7 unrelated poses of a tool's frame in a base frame.
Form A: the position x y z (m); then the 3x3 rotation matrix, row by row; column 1 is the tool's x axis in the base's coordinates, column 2 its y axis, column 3 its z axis. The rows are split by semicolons.
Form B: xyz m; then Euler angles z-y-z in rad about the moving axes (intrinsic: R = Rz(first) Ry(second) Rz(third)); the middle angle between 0 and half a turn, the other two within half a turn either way. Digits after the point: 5 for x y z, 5 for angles.
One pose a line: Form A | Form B
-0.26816, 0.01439, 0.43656; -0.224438, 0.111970, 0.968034; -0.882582, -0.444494, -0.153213; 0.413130, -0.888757, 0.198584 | -0.26816, 0.01439, 0.43656, -0.15697, 1.37088, -2.00592
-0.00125, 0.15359, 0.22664; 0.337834, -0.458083, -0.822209; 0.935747, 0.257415, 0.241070; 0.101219, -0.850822, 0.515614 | -0.00125, 0.15359, 0.22664, 2.85639, 1.02907, -1.68921
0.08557, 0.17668, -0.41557; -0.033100, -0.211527, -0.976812; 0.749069, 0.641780, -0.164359; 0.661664, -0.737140, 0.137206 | 0.08557, 0.17668, -0.41557, -2.97489, 1.43316, -2.30229
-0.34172, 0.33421, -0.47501; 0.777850, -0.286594, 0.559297; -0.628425, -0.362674, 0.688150; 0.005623, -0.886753, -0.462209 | -0.34172, 0.33421, -0.47501, 0.88833, 2.05128, -1.57714
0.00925, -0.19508, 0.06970; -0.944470, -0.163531, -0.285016; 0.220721, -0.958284, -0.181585; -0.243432, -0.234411, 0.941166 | 0.00925, -0.19508, 0.06970, -2.57434, 0.34473, -0.76652
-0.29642, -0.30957, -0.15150; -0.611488, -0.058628, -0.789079; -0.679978, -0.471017, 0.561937; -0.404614, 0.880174, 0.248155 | -0.29642, -0.30957, -0.15150, 2.52276, 1.32002, 1.13991
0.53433, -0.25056, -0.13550; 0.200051, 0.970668, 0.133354; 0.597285, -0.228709, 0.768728; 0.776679, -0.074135, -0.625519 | 0.53433, -0.25056, -0.13550, 1.39903, 2.24659, -3.04643
